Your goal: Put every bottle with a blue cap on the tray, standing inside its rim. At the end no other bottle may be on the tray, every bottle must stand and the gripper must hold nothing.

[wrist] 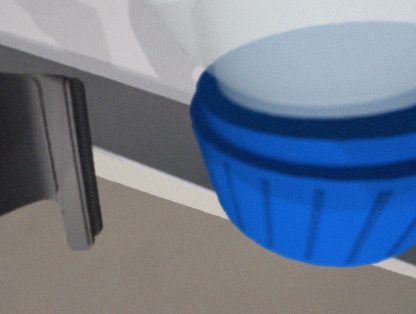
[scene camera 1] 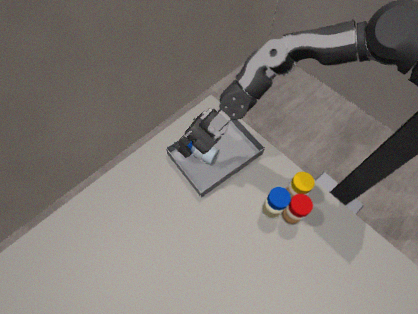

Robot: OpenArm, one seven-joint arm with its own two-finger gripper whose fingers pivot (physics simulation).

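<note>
A clear bottle with a blue cap (scene camera 1: 208, 154) (wrist: 310, 210) is on its side or strongly tilted inside the grey tray (scene camera 1: 202, 176) (wrist: 142, 125), its cap toward the far-left rim. The gripper (scene camera 1: 185, 148) is open above the tray, over the cap end of this bottle and partly hiding it in the scene view. In the wrist view one finger stands at the left, apart from the cap; the other finger does not show. A second blue-capped bottle (scene camera 1: 278, 199), with pale yellow contents, stands on the table outside the tray.
A red-capped bottle (scene camera 1: 300, 206) and a yellow-capped bottle (scene camera 1: 303, 183) stand close beside the second blue-capped bottle, right of the tray. The tray is near the far corner of the table (scene camera 1: 150, 225). A dark post (scene camera 1: 377, 155) rises beyond the table's right edge.
</note>
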